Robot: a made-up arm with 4 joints.
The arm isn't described. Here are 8 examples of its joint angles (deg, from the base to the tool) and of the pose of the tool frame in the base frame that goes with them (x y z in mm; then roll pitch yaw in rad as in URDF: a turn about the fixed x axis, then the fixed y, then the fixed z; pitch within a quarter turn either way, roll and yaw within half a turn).
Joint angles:
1: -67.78 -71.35 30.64 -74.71
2: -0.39 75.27 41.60 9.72
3: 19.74 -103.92 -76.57 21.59
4: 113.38 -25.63 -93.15 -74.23
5: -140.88 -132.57 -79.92 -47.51
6: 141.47 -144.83 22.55 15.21
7: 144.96 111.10 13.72 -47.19
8: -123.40 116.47 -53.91 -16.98
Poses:
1: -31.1 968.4 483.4 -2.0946 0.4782 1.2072
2: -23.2 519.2 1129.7 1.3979 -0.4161 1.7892
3: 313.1 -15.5 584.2 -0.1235 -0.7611 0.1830
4: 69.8 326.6 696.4 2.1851 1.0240 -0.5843
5: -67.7 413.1 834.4 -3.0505 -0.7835 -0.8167
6: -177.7 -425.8 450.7 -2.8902 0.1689 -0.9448
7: 202.9 122.1 80.7 -0.4970 1.1885 -0.0705
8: -306.2 128.3 703.4 0.5861 -1.0725 -3.0120
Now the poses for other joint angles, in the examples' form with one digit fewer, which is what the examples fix.
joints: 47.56 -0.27 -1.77 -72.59
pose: 515 302 579 2.358 -0.188 0.159
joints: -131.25 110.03 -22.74 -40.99
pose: -96 -159 752 -0.946 -0.621 -1.507
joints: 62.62 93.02 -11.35 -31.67
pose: 37 532 386 1.183 0.612 1.196
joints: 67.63 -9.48 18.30 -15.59
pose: 609 169 536 2.230 0.320 0.426
